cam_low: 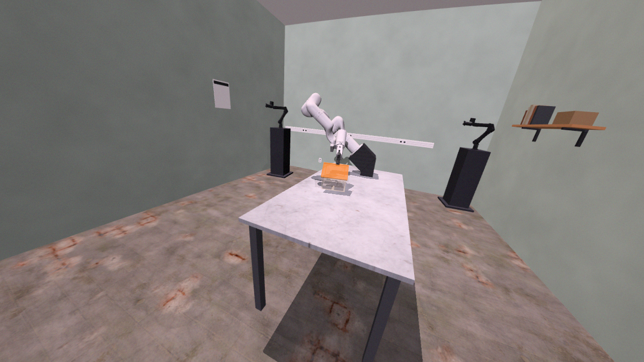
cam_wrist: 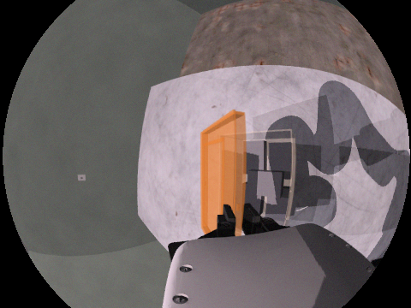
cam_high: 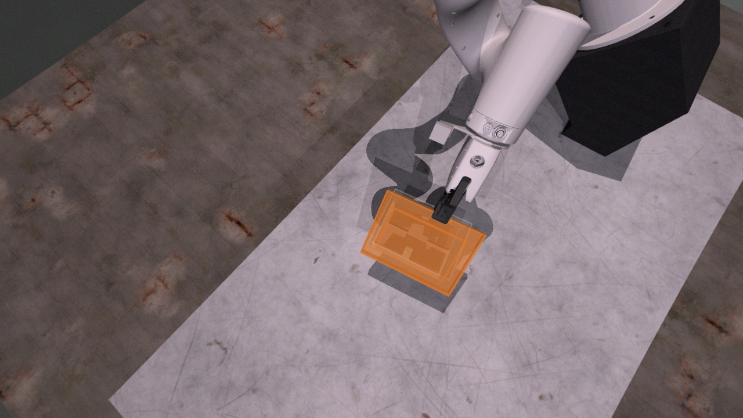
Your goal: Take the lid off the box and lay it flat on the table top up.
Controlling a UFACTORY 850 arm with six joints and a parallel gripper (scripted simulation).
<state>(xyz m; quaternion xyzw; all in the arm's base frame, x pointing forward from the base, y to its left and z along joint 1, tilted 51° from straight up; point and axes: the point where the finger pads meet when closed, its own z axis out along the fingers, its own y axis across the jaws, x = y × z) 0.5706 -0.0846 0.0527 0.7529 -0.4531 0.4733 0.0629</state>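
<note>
The orange lid is 70 mm ahead of my hand and 50 mm below it. The rest, counted from my hand: box: 160 mm below, 40 mm ahead, 10 mm to the right.
</note>
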